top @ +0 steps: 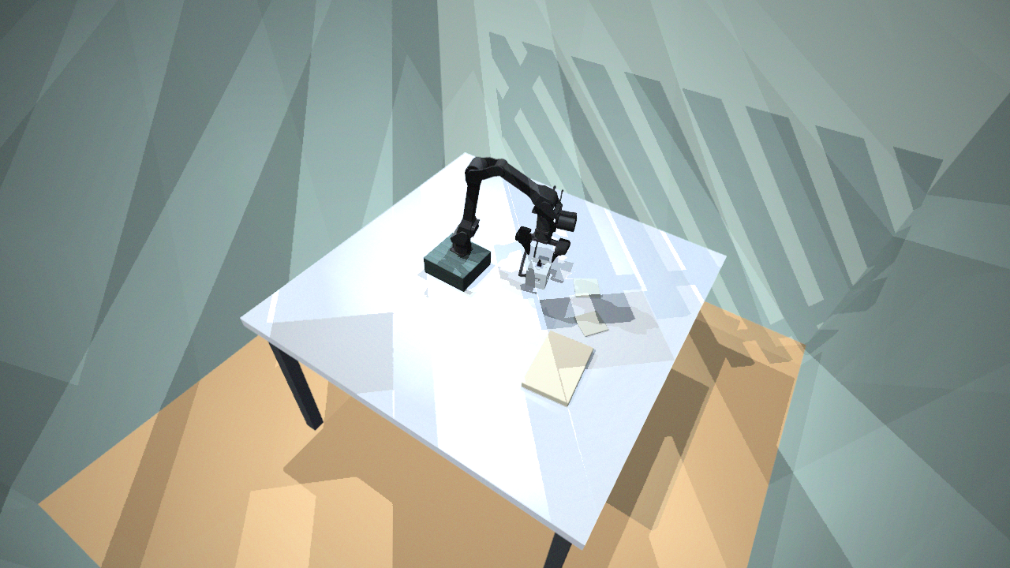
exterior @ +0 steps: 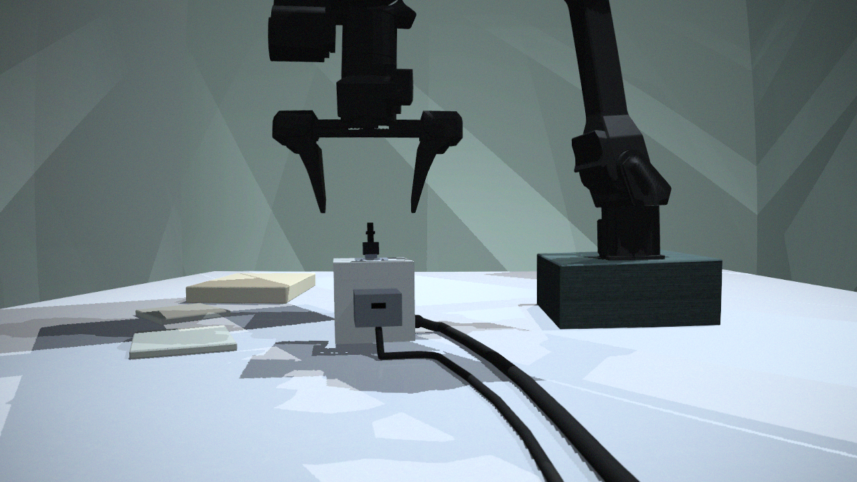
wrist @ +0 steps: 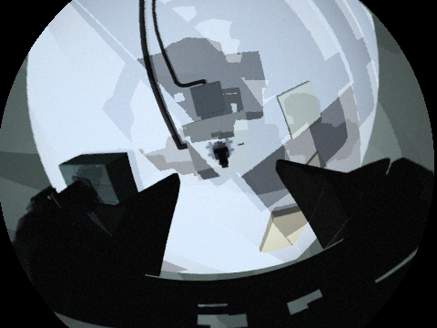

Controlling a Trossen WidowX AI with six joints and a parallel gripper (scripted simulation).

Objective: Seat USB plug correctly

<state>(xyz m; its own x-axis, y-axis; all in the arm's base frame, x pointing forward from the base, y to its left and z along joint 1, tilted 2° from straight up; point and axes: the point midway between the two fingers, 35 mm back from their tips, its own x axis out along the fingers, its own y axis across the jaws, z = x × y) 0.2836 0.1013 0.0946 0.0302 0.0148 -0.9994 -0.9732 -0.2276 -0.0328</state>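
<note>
Right now the black USB plug is 3 cm below my gripper tip. From my gripper tip the other things lie so: cream pad 27 cm ahead, 28 cm to the right, 11 cm below; then USB socket 1 cm to the left, 5 cm below.
</note>
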